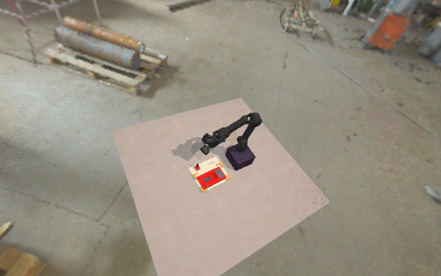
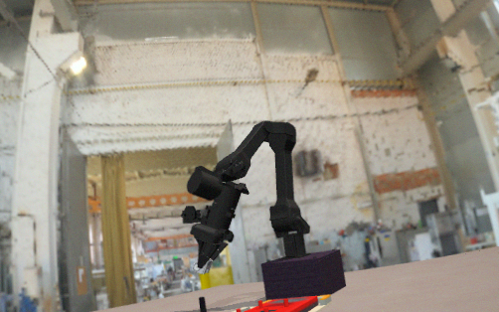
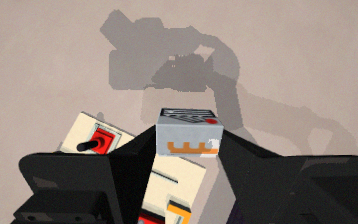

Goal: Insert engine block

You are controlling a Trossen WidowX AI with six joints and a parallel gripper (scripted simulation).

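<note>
Now: the engine block right at my gripper tip.
</note>
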